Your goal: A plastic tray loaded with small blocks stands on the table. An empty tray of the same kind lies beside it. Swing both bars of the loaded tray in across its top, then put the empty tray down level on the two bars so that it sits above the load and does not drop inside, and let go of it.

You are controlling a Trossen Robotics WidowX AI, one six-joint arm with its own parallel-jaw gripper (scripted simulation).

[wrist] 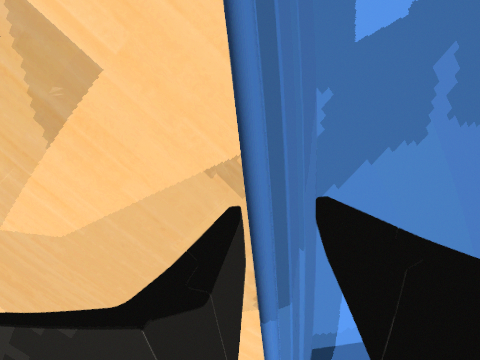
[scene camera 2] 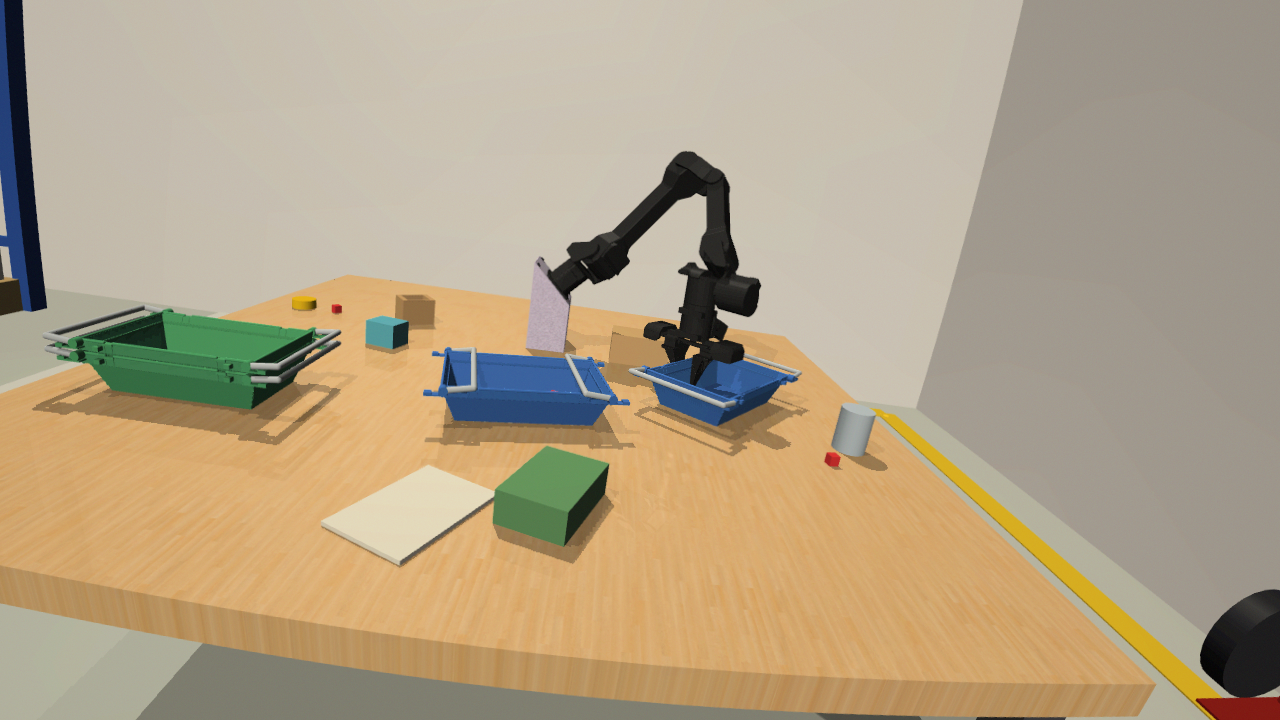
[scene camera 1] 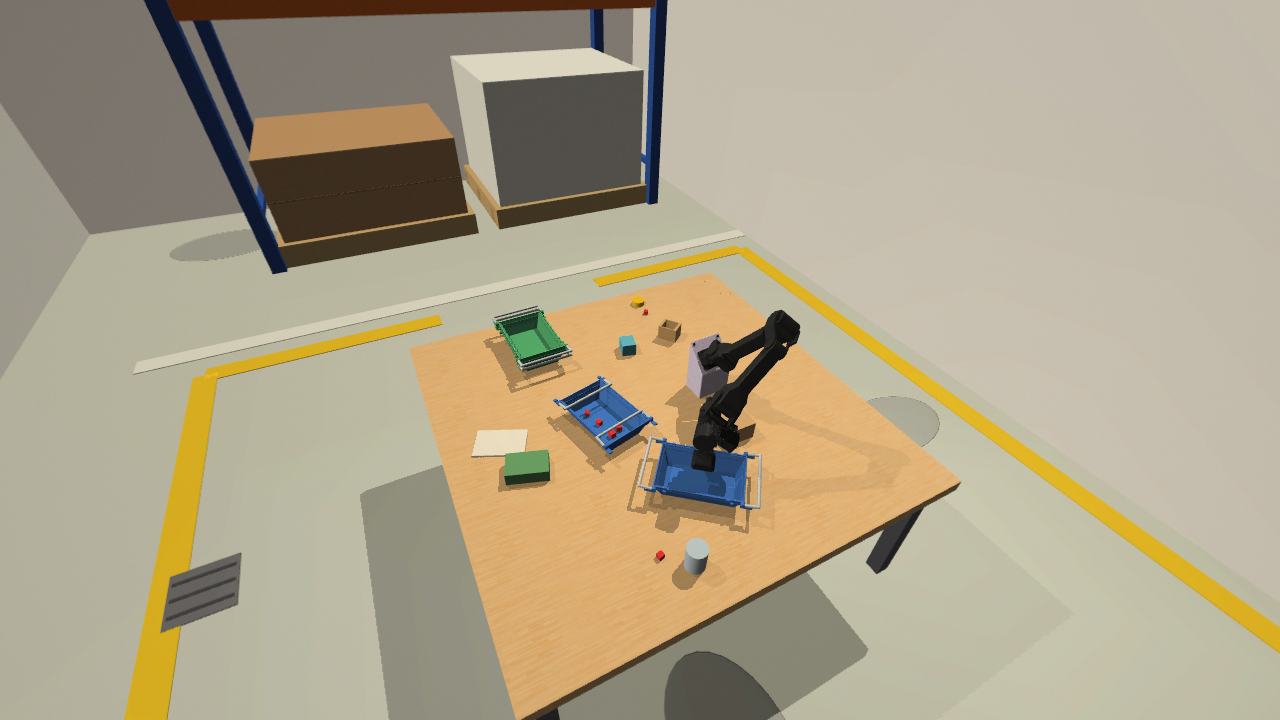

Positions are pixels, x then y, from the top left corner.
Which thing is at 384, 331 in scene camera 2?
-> A teal cube.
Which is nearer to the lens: the cream sheet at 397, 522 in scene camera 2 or the brown box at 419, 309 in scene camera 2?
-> The cream sheet.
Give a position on a green block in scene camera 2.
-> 549, 497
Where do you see a green block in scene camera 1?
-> At 531, 466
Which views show my gripper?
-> The wrist view, scene camera 2 and scene camera 1: all of them.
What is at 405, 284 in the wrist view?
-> My gripper.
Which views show the cream sheet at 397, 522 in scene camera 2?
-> Scene camera 2 and scene camera 1 only.
